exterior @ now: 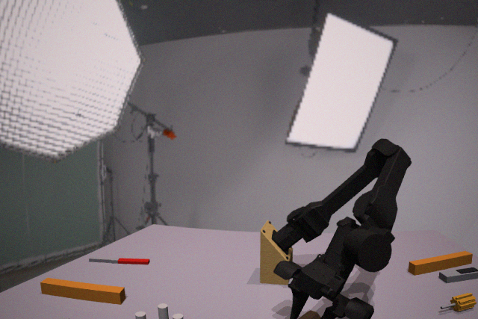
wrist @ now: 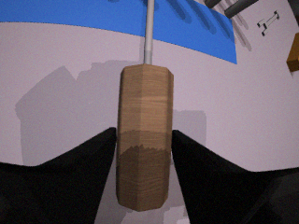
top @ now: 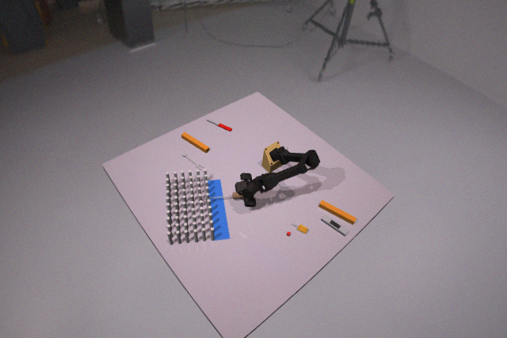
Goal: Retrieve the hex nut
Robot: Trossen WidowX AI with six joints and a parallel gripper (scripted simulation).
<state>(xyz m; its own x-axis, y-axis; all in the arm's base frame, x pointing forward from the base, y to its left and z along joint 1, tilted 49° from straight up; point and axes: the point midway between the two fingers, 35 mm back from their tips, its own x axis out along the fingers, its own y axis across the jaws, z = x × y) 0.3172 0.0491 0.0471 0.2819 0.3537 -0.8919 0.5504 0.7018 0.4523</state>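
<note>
Right now the blue taped strip is 140 mm ahead of my gripper tip, 40 mm to the right of it and 40 mm below it. From my gripper tip the other things lie so: red cube (340 mm to the left, 40 mm behind, 30 mm below); small yellow tool (360 mm to the left, 110 mm behind, 20 mm below); hook tool (90 mm ahead, 60 mm to the right).
</note>
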